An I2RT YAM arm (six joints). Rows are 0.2 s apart.
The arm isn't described. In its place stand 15 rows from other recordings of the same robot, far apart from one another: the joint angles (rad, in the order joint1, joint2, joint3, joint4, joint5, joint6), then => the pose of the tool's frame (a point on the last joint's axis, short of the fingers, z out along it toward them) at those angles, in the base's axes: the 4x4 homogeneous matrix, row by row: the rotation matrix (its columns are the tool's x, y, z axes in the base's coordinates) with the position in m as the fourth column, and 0 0 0 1 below.
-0.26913, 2.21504, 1.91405, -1.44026, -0.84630, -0.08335 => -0.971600 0.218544 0.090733 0.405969; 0.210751 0.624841 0.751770 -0.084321; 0.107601 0.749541 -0.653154 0.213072; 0 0 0 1
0.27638, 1.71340, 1.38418, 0.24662, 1.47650, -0.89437 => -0.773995 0.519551 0.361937 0.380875; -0.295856 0.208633 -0.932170 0.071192; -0.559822 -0.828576 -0.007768 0.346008; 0 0 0 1
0.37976, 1.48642, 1.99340, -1.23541, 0.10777, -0.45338 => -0.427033 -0.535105 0.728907 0.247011; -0.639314 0.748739 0.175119 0.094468; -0.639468 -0.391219 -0.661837 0.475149; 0 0 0 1
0.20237, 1.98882, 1.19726, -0.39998, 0.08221, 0.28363 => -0.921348 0.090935 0.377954 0.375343; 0.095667 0.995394 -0.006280 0.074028; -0.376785 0.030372 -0.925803 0.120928; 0 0 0 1
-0.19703, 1.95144, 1.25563, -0.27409, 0.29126, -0.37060 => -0.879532 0.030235 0.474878 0.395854; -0.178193 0.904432 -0.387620 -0.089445; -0.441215 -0.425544 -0.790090 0.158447; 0 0 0 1
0.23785, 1.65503, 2.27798, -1.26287, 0.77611, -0.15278 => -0.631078 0.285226 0.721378 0.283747; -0.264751 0.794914 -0.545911 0.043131; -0.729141 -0.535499 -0.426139 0.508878; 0 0 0 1
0.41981, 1.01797, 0.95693, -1.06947, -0.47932, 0.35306 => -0.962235 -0.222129 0.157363 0.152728; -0.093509 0.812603 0.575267 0.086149; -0.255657 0.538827 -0.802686 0.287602; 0 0 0 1
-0.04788, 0.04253, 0.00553, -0.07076, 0.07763, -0.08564 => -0.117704 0.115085 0.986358 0.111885; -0.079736 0.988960 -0.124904 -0.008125; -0.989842 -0.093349 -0.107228 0.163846; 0 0 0 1
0.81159, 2.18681, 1.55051, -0.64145, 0.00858, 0.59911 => -0.952299 -0.226002 0.205059 0.300961; -0.184347 0.961536 0.203628 0.316711; -0.243192 0.156112 -0.957333 0.126722; 0 0 0 1
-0.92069, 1.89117, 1.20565, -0.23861, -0.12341, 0.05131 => -0.444216 0.768867 0.459907 0.243569; 0.668299 0.626257 -0.401470 -0.313088; -0.596698 0.129016 -0.792027 0.168156; 0 0 0 1
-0.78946, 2.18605, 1.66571, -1.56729, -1.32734, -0.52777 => -0.785209 0.131291 0.605153 0.287891; 0.619228 0.163364 0.768029 -0.241178; 0.001975 0.977791 -0.209573 0.187546; 0 0 0 1
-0.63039, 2.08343, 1.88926, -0.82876, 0.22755, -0.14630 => -0.779753 0.561511 0.276932 0.365291; 0.393183 0.783397 -0.481348 -0.276499; -0.487230 -0.266447 -0.831633 0.262390; 0 0 0 1
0.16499, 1.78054, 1.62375, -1.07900, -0.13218, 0.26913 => -0.952703 0.049548 0.299835 0.356572; 0.108574 0.976999 0.183533 0.064127; -0.283845 0.207407 -0.936170 0.289510; 0 0 0 1
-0.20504, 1.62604, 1.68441, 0.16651, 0.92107, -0.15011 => 0.083796 0.905835 0.415261 0.355292; -0.109833 0.422584 -0.899644 -0.102840; -0.990411 0.029777 0.134902 0.472592; 0 0 0 1
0.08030, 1.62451, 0.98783, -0.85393, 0.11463, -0.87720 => -0.580946 -0.809117 0.088493 0.275042; -0.813125 0.572052 -0.107628 0.018049; 0.036461 -0.134482 -0.990245 0.170691; 0 0 0 1
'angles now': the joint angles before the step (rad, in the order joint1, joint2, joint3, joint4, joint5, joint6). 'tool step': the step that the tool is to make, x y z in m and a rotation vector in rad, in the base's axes. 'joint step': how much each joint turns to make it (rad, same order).
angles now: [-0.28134, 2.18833, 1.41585, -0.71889, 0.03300, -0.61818]
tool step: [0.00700, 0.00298, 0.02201, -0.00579, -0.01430, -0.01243]
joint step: [0.01221, -0.02479, 0.05683, -0.06713, 0.00381, 0.02441]
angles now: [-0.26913, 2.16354, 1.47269, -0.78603, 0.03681, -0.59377]
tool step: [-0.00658, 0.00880, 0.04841, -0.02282, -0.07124, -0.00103]
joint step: [0.01755, -0.12741, 0.00267, -0.05607, 0.00610, 0.01793]
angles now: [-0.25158, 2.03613, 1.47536, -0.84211, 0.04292, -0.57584]
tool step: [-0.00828, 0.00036, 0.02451, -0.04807, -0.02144, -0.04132]
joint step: [-0.00001, -0.06754, -0.00002, -0.03700, 0.04806, 0.03318]
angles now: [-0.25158, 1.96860, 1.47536, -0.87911, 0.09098, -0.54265]
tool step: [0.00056, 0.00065, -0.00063, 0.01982, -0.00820, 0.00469]
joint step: [-0.00001, 0.00077, -0.00151, 0.00532, -0.02175, -0.00039]
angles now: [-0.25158, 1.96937, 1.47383, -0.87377, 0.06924, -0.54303]
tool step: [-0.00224, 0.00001, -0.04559, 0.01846, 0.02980, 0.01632]
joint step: [-0.00268, 0.06102, -0.09956, 0.12816, -0.01374, -0.01679]
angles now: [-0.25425, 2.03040, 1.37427, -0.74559, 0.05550, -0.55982]
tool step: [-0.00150, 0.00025, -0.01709, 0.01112, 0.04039, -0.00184]
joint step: [-0.00039, 0.03701, -0.01527, 0.01030, -0.00037, 0.00153]
